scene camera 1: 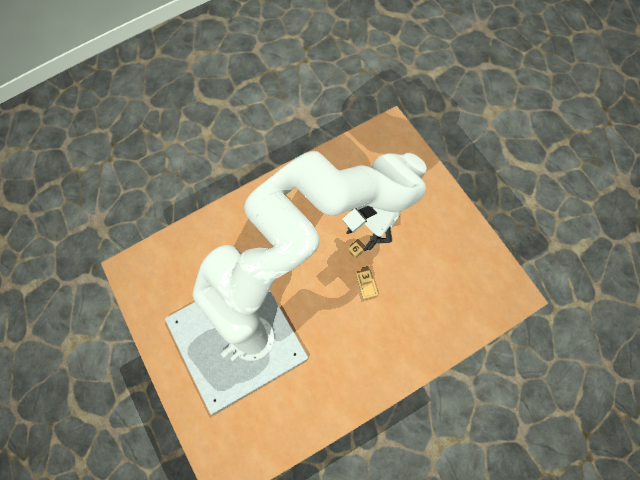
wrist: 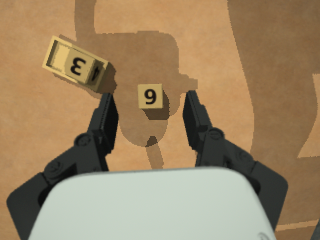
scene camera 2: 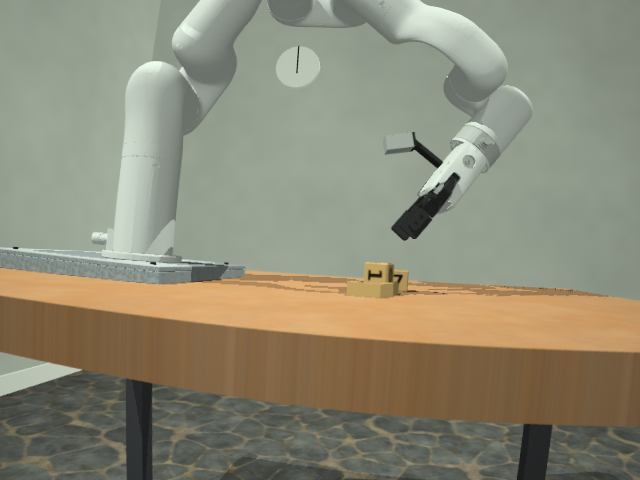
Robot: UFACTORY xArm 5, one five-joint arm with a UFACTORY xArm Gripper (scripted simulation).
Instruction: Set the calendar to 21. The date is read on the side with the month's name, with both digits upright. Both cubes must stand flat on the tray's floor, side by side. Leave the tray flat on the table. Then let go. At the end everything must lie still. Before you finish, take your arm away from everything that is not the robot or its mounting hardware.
The pictures show: the gripper and a wooden tray.
The gripper is seen too in scene camera 1 and in the wrist view.
